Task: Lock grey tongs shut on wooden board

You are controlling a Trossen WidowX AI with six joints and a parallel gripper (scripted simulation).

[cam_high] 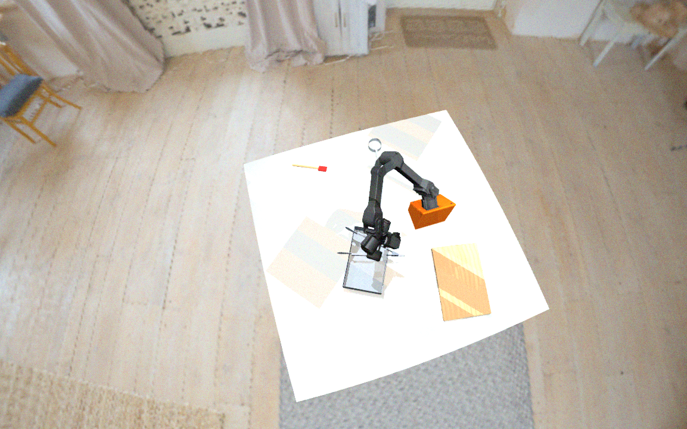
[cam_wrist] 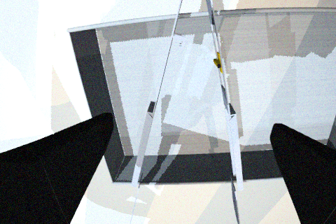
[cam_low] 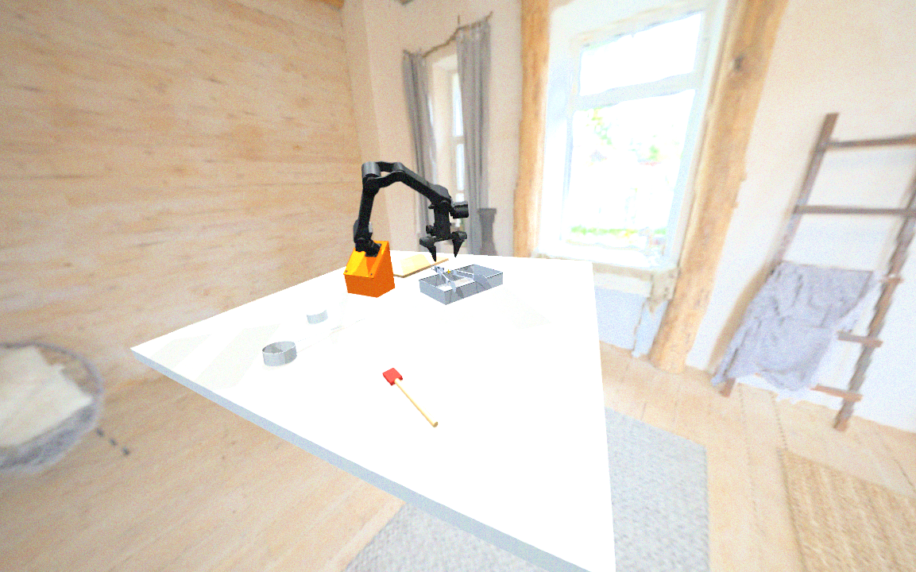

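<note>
My gripper tip is now 60 mm above the yellow lock piece, 30 mm to the right of it and 10 mm past it. Round my gripper tip: roasting tin (100 mm below, 50 mm ahead, 30 mm to the left); then wooden board (360 mm behind, 260 mm to the left, 120 mm below).
</note>
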